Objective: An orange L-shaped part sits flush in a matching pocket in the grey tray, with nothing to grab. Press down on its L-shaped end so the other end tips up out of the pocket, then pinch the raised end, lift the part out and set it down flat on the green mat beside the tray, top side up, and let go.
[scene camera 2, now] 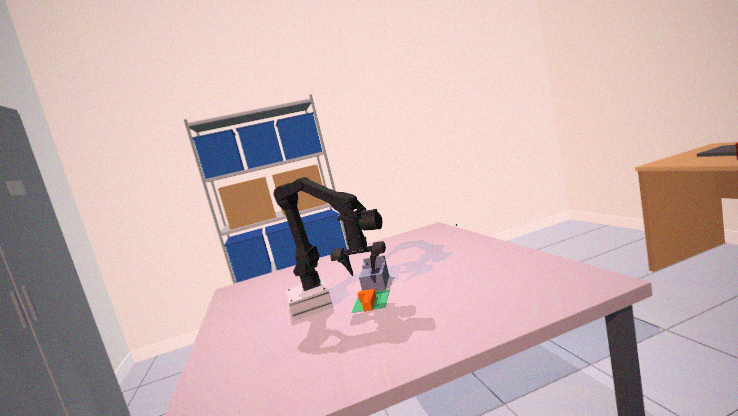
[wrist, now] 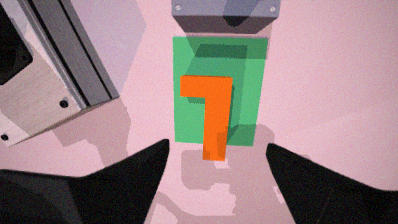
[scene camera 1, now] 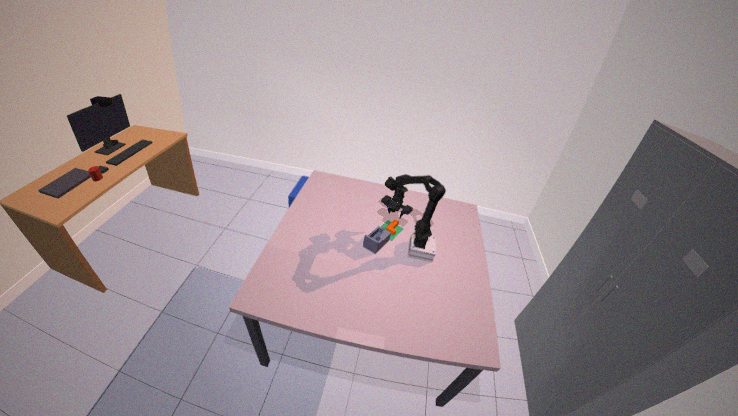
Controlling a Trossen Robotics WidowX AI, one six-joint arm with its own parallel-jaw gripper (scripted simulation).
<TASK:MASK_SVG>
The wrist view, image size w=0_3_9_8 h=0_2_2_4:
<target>gripper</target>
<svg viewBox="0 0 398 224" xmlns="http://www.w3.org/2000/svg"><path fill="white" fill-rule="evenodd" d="M267 144L266 157L270 171L295 224L398 224L398 190L373 188L363 182L360 183L355 179L341 175L332 169L330 170L319 163L316 164L308 158L293 153L275 143ZM169 139L162 139L115 164L111 164L83 177L0 169L0 224L144 224L151 208L152 200L164 175L170 151Z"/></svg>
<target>orange L-shaped part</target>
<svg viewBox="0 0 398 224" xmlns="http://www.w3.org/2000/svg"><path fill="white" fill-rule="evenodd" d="M180 76L180 96L205 98L203 160L225 161L233 78L230 76L207 75Z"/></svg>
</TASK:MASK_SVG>
